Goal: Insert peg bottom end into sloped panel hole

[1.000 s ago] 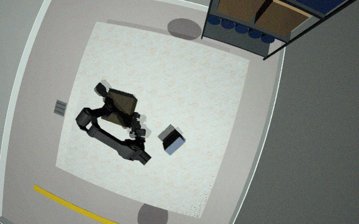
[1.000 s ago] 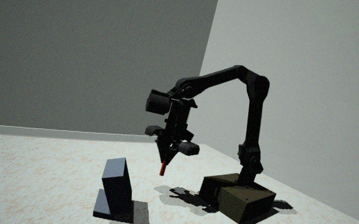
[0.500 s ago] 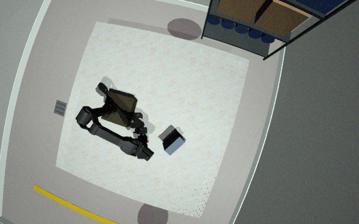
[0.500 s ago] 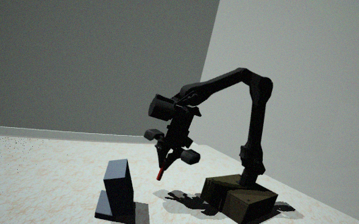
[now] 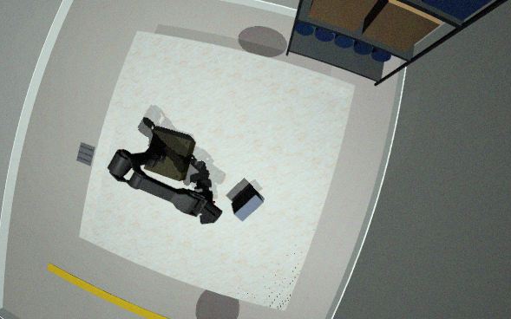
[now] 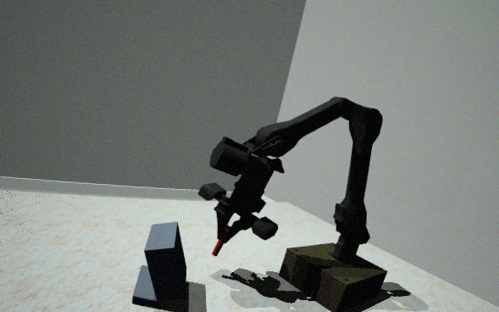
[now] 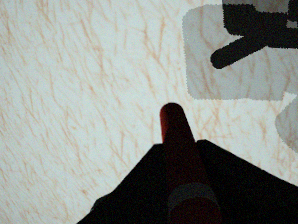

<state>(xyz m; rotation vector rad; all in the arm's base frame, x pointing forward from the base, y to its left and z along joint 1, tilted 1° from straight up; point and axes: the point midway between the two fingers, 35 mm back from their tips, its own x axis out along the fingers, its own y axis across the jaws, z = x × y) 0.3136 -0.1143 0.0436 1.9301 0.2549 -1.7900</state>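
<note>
My gripper tip is now 150 mm short of the sloped panel, 50 mm to the right of it and 20 mm above it. The rest, counted from my gripper tip: red peg (20 mm above).
</note>
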